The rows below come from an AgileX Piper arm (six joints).
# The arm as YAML. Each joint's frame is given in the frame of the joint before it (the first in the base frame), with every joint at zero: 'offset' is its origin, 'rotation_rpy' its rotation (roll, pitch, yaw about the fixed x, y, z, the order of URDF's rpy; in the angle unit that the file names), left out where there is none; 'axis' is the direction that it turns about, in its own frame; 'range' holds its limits. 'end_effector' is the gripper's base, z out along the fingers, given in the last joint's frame.
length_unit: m
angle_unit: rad
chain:
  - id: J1
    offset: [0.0, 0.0, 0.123]
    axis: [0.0, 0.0, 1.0]
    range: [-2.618, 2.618]
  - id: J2
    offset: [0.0, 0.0, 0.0]
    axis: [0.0, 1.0, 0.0]
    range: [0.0, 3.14]
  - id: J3
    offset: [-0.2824, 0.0, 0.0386]
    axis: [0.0, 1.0, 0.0]
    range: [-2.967, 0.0]
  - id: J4
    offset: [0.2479, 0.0, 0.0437]
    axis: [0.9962, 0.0, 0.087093]
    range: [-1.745, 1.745]
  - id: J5
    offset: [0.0, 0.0, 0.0]
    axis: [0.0, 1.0, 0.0]
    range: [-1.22, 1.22]
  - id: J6
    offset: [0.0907, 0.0, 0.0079]
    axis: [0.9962, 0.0, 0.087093]
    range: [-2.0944, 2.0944]
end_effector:
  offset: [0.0, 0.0, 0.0]
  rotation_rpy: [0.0, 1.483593, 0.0]
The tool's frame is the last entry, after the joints.
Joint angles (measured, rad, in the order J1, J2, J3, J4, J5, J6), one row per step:
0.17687, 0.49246, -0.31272, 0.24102, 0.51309, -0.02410
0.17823, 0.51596, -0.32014, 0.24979, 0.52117, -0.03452
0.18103, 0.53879, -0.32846, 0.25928, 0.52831, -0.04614
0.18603, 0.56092, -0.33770, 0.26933, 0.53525, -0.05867
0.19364, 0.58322, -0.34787, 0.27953, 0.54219, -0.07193
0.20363, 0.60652, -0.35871, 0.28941, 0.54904, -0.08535
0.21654, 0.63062, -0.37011, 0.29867, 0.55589, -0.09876
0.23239, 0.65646, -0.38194, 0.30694, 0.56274, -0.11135
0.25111, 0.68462, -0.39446, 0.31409, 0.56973, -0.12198
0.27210, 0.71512, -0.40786, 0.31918, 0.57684, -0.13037
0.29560, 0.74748, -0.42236, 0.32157, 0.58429, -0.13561
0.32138, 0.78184, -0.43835, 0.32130, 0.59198, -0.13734
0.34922, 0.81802, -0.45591, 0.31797, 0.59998, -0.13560
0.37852, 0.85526, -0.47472, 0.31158, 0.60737, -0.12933
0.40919, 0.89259, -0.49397, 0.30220, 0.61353, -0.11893
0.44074, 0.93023, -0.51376, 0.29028, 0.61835, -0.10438
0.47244, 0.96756, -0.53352, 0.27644, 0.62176, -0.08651
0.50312, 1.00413, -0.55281, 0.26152, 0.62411, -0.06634
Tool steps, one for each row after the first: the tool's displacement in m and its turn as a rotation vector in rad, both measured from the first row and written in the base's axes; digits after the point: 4 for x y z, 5 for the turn. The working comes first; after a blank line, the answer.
Tool pose at each row, in the base's axes (x y z in m, rotation vector in rad; the steps are taken from these numbers as rounded here):
0.0927, 0.0274, 0.2386, -0.05721, 2.17792, 0.33538
0.0952, 0.0285, 0.2383, -0.06482, 2.20102, 0.33831
0.0978, 0.0299, 0.2383, -0.07487, 2.22144, 0.34241
0.1002, 0.0314, 0.2387, -0.08822, 2.23987, 0.34811
0.1027, 0.0334, 0.2392, -0.10547, 2.25734, 0.35521
0.1054, 0.0356, 0.2399, -0.12605, 2.27487, 0.36323
0.1080, 0.0382, 0.2405, -0.15069, 2.29241, 0.37218
0.1108, 0.0413, 0.2409, -0.17883, 2.31108, 0.38193
0.1138, 0.0449, 0.2412, -0.20930, 2.33147, 0.39270
0.1169, 0.0488, 0.2413, -0.24187, 2.35342, 0.40318
0.1203, 0.0532, 0.2413, -0.27644, 2.37656, 0.41313
0.1238, 0.0581, 0.2412, -0.31236, 2.40063, 0.42239
0.1274, 0.0635, 0.2411, -0.34980, 2.42535, 0.43016
0.1312, 0.0693, 0.2410, -0.38647, 2.44973, 0.43631
0.1349, 0.0755, 0.2407, -0.42243, 2.47290, 0.44045
0.1386, 0.0821, 0.2403, -0.45659, 2.49493, 0.44268
0.1422, 0.0889, 0.2397, -0.48846, 2.51558, 0.44299
0.1456, 0.0959, 0.2388, -0.51718, 2.53511, 0.44145

0.0025, 0.0011, -0.0003, -0.00360, 0.02238, 0.00831
0.0051, 0.0025, -0.0003, -0.00690, 0.04207, 0.01855
0.0075, 0.0040, 0.0001, -0.01001, 0.05973, 0.03153
0.0100, 0.0060, 0.0006, -0.01340, 0.07637, 0.04764
0.0127, 0.0082, 0.0013, -0.01734, 0.09303, 0.06635
0.0153, 0.0108, 0.0019, -0.02205, 0.10968, 0.08815
0.0181, 0.0139, 0.0023, -0.02757, 0.12753, 0.11264
0.0211, 0.0175, 0.0026, -0.03337, 0.14735, 0.13906
0.0242, 0.0214, 0.0027, -0.04025, 0.16887, 0.16673
0.0276, 0.0258, 0.0027, -0.04826, 0.19177, 0.19544
0.0311, 0.0307, 0.0026, -0.05724, 0.21582, 0.22463
0.0347, 0.0361, 0.0025, -0.06774, 0.24069, 0.25410
0.0385, 0.0419, 0.0024, -0.07890, 0.26541, 0.28219
0.0422, 0.0481, 0.0021, -0.09091, 0.28904, 0.30882
0.0459, 0.0547, 0.0017, -0.10334, 0.31162, 0.33331
0.0495, 0.0615, 0.0011, -0.11600, 0.33284, 0.35536
0.0529, 0.0685, 0.0002, -0.12859, 0.35288, 0.37448

